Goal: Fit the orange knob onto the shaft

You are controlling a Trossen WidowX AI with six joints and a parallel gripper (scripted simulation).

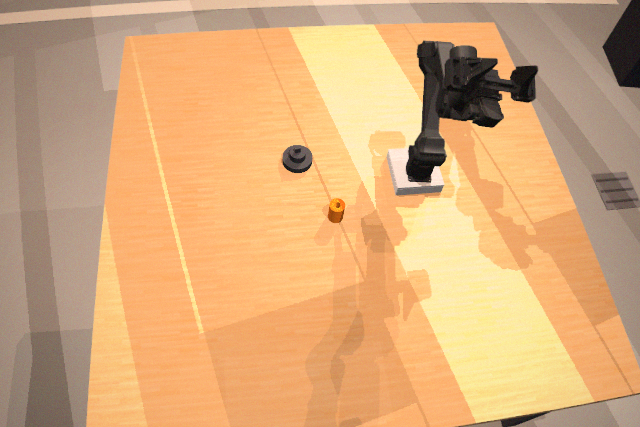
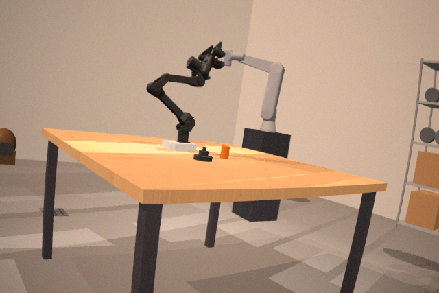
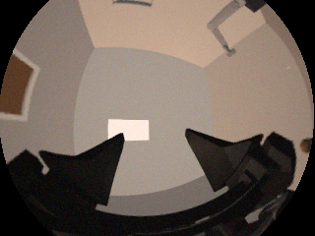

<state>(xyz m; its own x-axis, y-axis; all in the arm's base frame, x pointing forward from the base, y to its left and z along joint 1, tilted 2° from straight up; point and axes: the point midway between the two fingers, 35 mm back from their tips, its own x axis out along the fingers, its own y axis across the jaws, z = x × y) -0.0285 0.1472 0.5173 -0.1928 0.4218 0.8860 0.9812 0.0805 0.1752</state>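
Right now my gripper tip is 270 mm short of the orange knob, 20 mm to the left of it and 560 mm above it. The rest, counted from my gripper tip: round pedestal: 380 mm ahead, 190 mm to the right, 560 mm below.
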